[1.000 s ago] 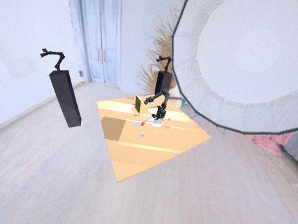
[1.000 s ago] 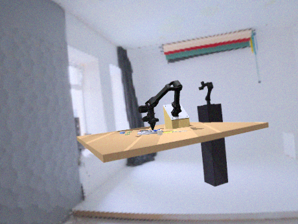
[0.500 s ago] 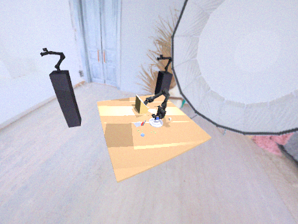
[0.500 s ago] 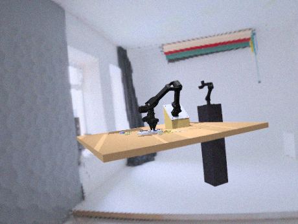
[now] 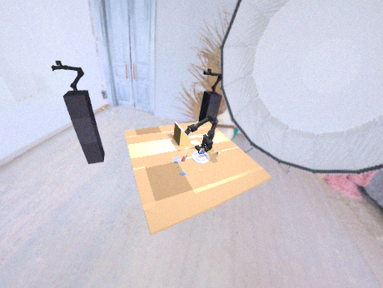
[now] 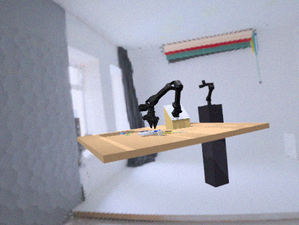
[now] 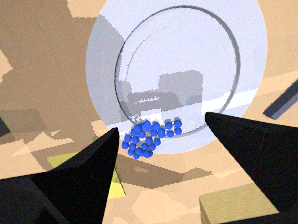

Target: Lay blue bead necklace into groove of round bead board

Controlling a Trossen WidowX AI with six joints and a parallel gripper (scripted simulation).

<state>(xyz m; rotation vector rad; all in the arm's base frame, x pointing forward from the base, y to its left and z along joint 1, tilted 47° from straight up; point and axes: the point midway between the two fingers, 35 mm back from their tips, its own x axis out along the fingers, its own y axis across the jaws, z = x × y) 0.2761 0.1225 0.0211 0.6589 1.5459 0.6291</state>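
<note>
Now: gripper tip 3 cm short of the round bead board, 3 cm to the left of it and 3 cm above it. The rest, counted from my gripper tip: yellow flat piece (10 cm behind, 13 cm to the left, 4 cm below); red-and-grey object (21 cm to the right, 3 cm below); white cylinder (3 cm ahead, 21 cm to the left, 2 cm below).
</note>
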